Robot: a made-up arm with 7 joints. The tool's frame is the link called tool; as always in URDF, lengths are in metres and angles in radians. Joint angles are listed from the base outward.
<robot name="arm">
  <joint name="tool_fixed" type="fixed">
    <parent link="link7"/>
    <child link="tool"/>
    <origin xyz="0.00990 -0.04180 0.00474" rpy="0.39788 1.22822 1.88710"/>
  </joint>
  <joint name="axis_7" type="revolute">
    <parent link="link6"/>
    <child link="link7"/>
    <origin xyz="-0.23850 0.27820 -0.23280" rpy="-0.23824 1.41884 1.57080"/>
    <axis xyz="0 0 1"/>
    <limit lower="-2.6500" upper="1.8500"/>
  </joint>
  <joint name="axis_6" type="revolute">
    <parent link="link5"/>
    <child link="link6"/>
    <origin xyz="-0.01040 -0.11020 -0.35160" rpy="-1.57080 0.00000 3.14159"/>
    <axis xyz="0 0 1"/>
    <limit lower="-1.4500" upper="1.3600"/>
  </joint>
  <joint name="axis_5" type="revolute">
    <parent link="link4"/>
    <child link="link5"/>
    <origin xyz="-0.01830 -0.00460 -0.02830" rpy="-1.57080 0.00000 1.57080"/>
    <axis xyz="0 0 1"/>
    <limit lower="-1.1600" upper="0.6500"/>
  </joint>
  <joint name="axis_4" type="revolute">
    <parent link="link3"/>
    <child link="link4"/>
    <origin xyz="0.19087 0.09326 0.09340" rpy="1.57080 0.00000 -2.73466"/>
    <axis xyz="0 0 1"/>
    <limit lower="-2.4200" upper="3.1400"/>
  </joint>
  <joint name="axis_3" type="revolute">
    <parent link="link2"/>
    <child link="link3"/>
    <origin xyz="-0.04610 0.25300 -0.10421" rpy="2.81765 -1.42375 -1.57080"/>
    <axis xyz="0 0 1"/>
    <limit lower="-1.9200" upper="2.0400"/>
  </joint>
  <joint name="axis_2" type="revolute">
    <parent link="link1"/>
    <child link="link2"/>
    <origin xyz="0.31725 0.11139 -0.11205" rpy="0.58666 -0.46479 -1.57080"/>
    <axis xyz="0 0 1"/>
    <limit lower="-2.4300" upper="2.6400"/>
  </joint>
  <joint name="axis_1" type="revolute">
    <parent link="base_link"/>
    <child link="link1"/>
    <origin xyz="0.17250 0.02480 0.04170" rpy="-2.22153 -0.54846 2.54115"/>
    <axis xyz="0 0 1"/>
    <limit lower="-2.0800" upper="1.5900"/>
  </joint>
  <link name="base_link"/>
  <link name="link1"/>
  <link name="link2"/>
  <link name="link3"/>
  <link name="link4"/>
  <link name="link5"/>
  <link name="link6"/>
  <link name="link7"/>
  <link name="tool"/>
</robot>
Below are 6 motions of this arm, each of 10 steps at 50 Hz.
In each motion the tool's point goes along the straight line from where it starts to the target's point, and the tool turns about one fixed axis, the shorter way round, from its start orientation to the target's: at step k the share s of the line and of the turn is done. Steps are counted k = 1, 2, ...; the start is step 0. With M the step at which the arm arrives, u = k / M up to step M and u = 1 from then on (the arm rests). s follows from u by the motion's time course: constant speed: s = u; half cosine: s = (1 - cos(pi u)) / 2; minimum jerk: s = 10 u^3 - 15 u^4 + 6 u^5.
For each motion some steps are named. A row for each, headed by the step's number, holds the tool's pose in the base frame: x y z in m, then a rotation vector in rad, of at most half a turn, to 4 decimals.
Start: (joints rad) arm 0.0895 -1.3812 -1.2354 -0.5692 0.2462 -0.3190 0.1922
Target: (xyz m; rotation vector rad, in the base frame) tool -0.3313 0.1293 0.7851 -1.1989 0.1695 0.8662
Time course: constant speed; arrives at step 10
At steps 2, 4, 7, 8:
2: -0.3313 0.1446 0.7839 -1.1656 0.1628 0.8800
4: -0.3313 0.1408 0.7842 -1.1739 0.1644 0.8765
7: -0.3313 0.1350 0.7847 -1.1864 0.1670 0.8714
8: -0.3313 0.1331 0.7848 -1.1906 0.1678 0.8697

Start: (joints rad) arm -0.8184 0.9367 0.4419 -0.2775 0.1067 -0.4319 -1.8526
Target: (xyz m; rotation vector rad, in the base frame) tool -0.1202 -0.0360 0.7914 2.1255 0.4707 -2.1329
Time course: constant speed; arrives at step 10
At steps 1, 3, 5, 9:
1: -0.1312 -0.0670 0.8231 2.1576 0.4560 -1.9687
3: -0.1288 -0.0601 0.8161 2.1513 0.4593 -2.0050
5: -0.1263 -0.0532 0.8090 2.1445 0.4626 -2.0415
9: -0.1214 -0.0394 0.7949 2.1296 0.4691 -2.1146

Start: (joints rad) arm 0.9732 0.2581 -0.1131 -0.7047 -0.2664 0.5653 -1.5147
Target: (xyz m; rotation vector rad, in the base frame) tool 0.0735 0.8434 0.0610 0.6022 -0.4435 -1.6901
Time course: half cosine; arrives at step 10
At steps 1, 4, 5, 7, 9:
1: 0.1304 0.8397 0.0109 0.5979 -0.5409 -1.7586
4: 0.1117 0.8409 0.0274 0.5995 -0.5087 -1.7363
5: 0.1027 0.8415 0.0353 0.6002 -0.4932 -1.7254
7: 0.0855 0.8426 0.0504 0.6014 -0.4639 -1.7047
9: 0.0749 0.8433 0.0597 0.6021 -0.4459 -1.6918

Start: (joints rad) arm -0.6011 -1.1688 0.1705 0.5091 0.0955 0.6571 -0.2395
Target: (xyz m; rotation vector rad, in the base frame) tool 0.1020 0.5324 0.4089 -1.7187 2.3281 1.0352
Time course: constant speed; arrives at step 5
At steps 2, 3, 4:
2: 0.1067 0.5297 0.4150 -1.7013 2.3253 1.0692
3: 0.1051 0.5306 0.4130 -1.7071 2.3263 1.0579
4: 0.1036 0.5315 0.4109 -1.7129 2.3272 1.0465

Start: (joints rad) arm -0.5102 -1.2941 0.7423 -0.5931 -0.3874 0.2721 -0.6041
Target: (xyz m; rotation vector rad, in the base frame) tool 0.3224 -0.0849 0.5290 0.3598 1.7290 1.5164
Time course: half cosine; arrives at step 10
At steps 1, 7, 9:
1: 0.3449 -0.0214 0.5047 0.2415 1.9261 1.5434
7: 0.3272 -0.0715 0.5239 0.3357 1.7707 1.5230
9: 0.3230 -0.0833 0.5284 0.3570 1.7340 1.5172

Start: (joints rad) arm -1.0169 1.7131 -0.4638 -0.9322 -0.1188 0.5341 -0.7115
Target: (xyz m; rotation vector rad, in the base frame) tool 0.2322 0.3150 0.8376 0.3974 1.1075 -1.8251
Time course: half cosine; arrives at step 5
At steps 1, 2, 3, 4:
1: 0.2227 0.3402 0.8394 0.3777 1.0527 -1.8290
2: 0.2253 0.3333 0.8389 0.3832 1.0679 -1.8280
3: 0.2286 0.3246 0.8383 0.3899 1.0866 -1.8267
4: 0.2312 0.3177 0.8378 0.3953 1.1017 -1.8256

